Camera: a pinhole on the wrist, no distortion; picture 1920 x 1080 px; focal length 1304.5 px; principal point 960.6 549.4 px. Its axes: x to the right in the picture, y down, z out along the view. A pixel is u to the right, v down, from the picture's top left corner.
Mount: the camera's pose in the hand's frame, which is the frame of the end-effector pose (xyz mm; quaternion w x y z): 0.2 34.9 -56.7 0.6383 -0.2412 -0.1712 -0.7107
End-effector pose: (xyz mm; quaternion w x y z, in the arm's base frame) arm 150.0 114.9 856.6 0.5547 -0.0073 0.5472 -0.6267
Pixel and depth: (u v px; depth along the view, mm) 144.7 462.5 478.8
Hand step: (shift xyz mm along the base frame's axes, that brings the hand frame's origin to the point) 465.3 -33.2 -341.7
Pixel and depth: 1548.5 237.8 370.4
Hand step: 312.4 -174.8 93.1
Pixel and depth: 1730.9 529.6 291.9
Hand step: 202.8 -193.2 63.0
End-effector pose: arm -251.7 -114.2 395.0 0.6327 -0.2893 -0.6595 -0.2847
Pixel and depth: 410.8 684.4 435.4
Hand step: 176.7 430.1 108.1
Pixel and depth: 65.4 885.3 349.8
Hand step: 241.4 348.7 149.7
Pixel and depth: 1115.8 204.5 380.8
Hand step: -28.7 361.1 -63.9
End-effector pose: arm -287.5 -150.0 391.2 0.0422 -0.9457 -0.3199 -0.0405
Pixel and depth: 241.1 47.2 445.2
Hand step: 239.1 -438.5 -219.8
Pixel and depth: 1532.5 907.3 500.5
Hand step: 236.9 70.9 -454.4
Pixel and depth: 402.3 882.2 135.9
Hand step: 138.2 -86.0 -22.9
